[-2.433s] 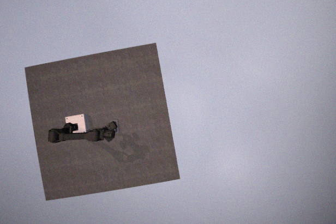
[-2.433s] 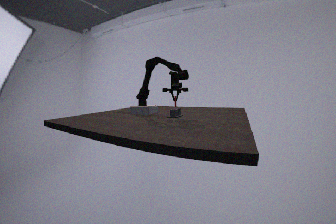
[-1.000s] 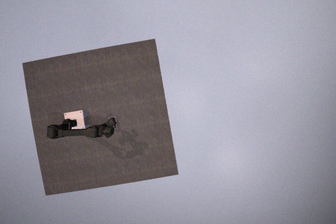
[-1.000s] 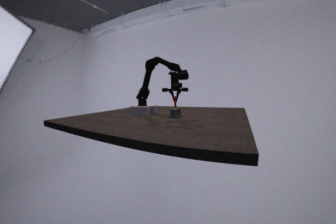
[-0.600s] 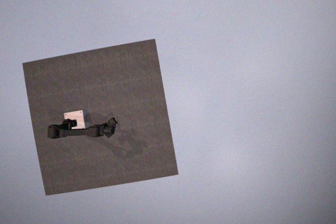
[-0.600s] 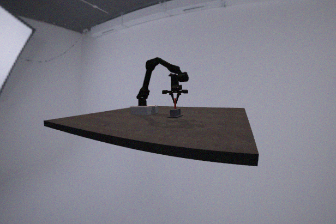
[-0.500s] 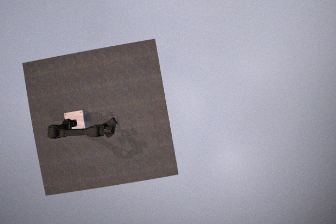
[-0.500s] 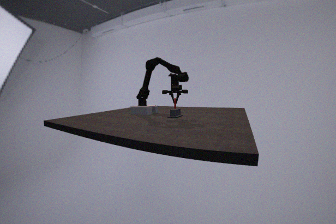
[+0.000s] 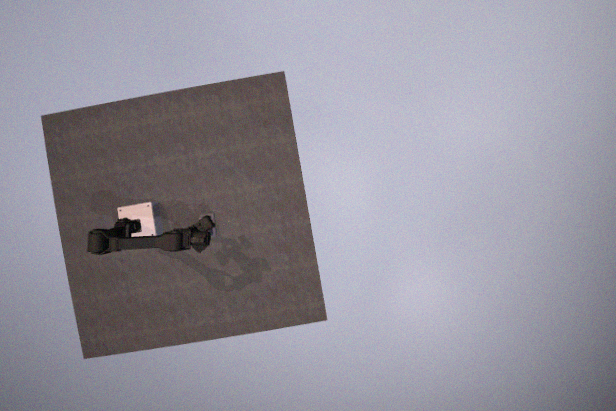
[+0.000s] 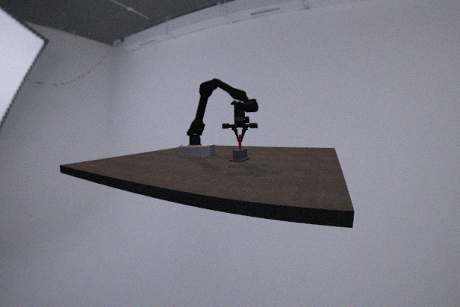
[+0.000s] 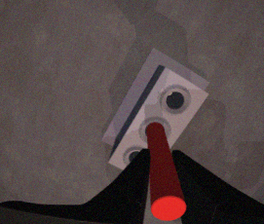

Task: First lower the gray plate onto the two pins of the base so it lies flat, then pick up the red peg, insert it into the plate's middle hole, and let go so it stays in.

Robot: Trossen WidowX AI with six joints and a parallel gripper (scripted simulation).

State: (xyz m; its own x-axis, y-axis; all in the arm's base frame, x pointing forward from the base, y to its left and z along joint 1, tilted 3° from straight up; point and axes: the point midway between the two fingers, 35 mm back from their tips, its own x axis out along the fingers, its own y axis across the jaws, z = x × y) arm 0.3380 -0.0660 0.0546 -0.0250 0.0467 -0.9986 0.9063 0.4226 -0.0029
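Now: the red peg right at my gripper tip. From my gripper tip the other things lie so: gray plate 50 mm below.
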